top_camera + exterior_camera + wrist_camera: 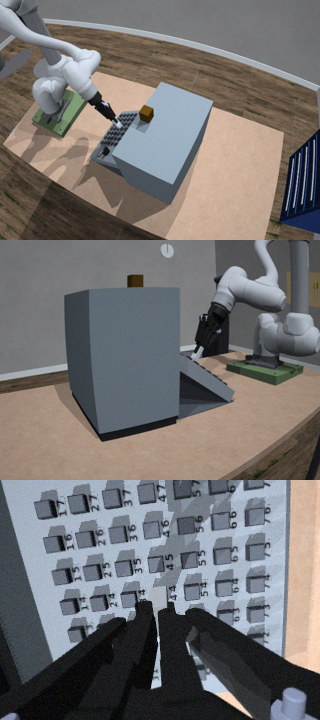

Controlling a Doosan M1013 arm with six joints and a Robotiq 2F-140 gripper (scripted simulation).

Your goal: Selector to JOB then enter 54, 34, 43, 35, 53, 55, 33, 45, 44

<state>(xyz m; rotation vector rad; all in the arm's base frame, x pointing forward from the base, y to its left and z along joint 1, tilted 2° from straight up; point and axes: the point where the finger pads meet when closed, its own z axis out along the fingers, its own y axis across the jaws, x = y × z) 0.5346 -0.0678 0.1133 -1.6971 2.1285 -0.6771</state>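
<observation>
Now: hand 40 mm above the key, 30 mm to the right of it and 30 mm short of it. The rest, counted from my hand: black selector knob: 170 mm to the right, 30 mm below, 10 mm behind.
</observation>
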